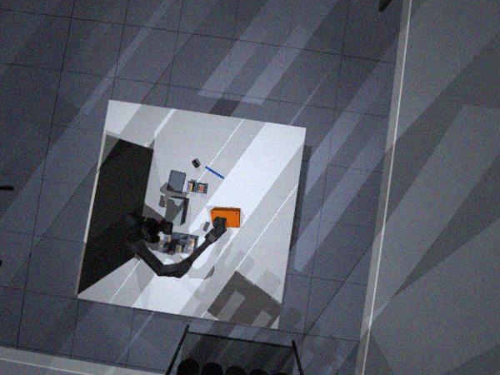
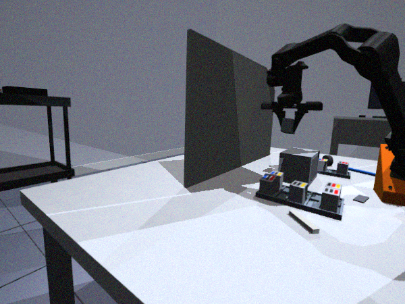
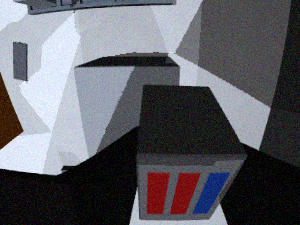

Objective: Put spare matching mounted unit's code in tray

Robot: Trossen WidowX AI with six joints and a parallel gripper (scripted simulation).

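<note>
My gripper tip is now 220 mm to the left of the grey tray, 170 mm above it and 20 mm short of it. Round my gripper tip: grey mounted unit (120 mm below, 40 mm to the right, 30 mm behind); then dark grey spare block (30 mm above); then tall grey panel (200 mm ahead, 50 mm to the right, 50 mm above).
</note>
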